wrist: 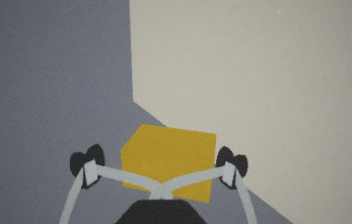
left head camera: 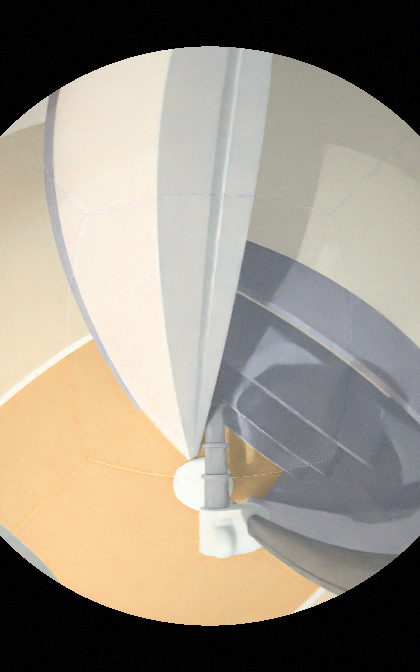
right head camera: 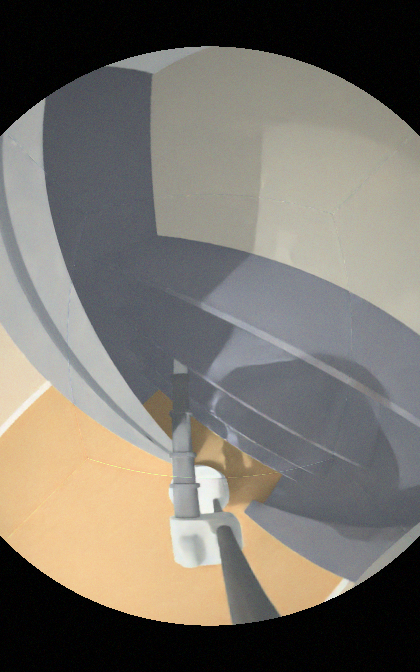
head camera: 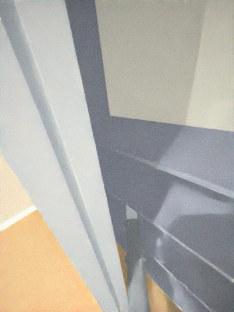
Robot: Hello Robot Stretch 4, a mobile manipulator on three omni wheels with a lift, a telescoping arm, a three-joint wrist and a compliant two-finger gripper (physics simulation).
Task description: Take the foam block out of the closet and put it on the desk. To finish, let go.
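Places are measured from the robot's base along level axes (x right, y ahead, z up), in metres.
Pixels of known places: gripper, between the fingertips: (wrist: 161,158).
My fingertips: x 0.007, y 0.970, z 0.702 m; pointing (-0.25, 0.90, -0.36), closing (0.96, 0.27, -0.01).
Behind a point stands the place of what it marks.
The yellow foam block (wrist: 170,150) {x 0.021, y 0.950, z 0.728 m} sits on the grey-blue surface inside the closet (wrist: 60,75) {x -0.207, y 1.088, z 0.750 m} (head camera: 150,195) {x 0.107, y 0.585, z 0.988 m} (left head camera: 295,320) (right head camera: 100,200), near the beige back area. My gripper (wrist: 161,158) {x 0.007, y 0.970, z 0.702 m} is open. In the wrist view its two dark fingertips stand left and right of the block, with the right one very near the block's right edge; how deep the block lies between them I cannot tell. In the head views the arm (head camera: 136,240) {x 0.012, y 0.398, z 0.921 m} (left head camera: 216,480) (right head camera: 185,470) reaches in among the shelves, and the gripper and block are hidden there. The desk cannot be made out.
A tall light grey panel (head camera: 85,150) {x -0.049, y 0.232, z 1.460 m} (left head camera: 185,250) (right head camera: 55,310) stands close on the left of the arm. Shelf edges (head camera: 195,180) {x 0.172, y 0.362, z 1.283 m} (right head camera: 320,360) run across on the right. The orange floor (head camera: 40,260) {x -1.006, y 0.686, z -0.028 m} (left head camera: 125,525) (right head camera: 100,525) lies below.
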